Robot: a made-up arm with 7 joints.
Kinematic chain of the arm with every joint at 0, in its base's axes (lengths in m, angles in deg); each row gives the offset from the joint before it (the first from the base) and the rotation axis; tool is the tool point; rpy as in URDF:
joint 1: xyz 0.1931 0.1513 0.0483 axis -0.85 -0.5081 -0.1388
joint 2: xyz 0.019 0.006 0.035 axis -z
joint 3: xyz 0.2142 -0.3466 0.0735 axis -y
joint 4: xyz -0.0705 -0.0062 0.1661 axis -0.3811 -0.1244 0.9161
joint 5: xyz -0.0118 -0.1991 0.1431 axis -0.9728 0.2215 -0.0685
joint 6: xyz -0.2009 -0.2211 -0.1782 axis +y
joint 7: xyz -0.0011 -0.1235 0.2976 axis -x
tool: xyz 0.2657 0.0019 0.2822 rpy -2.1 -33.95 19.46
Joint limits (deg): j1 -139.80..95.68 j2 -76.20..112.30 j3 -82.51..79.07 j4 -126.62..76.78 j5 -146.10..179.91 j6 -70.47..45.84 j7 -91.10..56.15
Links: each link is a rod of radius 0.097 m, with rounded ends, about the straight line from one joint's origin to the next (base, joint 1, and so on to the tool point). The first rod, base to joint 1, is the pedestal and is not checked.
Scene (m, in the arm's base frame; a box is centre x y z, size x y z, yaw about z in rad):
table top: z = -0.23
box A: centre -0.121 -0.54 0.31 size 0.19 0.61 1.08 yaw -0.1
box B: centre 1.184 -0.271 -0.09 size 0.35 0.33 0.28 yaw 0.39
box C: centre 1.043 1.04 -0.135 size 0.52 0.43 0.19 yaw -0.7
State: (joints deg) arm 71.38 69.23 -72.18 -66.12 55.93 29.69 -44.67
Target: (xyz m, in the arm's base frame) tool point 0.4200 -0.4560 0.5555
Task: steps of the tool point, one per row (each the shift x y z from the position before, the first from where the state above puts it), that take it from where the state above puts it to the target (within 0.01 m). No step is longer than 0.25 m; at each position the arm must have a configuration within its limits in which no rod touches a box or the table.
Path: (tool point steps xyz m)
1: 0.1101 0.0472 0.1646
2: 0.1305 0.0331 0.1148
3: 0.1377 0.0146 0.0691
4: 0.1376 -0.0059 0.0320
5: 0.1369 -0.0250 0.0041
6: 0.1393 -0.0375 -0.0159
7: 0.1450 -0.0405 -0.0324
8: 0.1605 -0.1623 0.0378
9: 0.1562 -0.1641 -0.0512
10: 0.1266 -0.1345 -0.1204
11: 0.0862 -0.0909 -0.1539

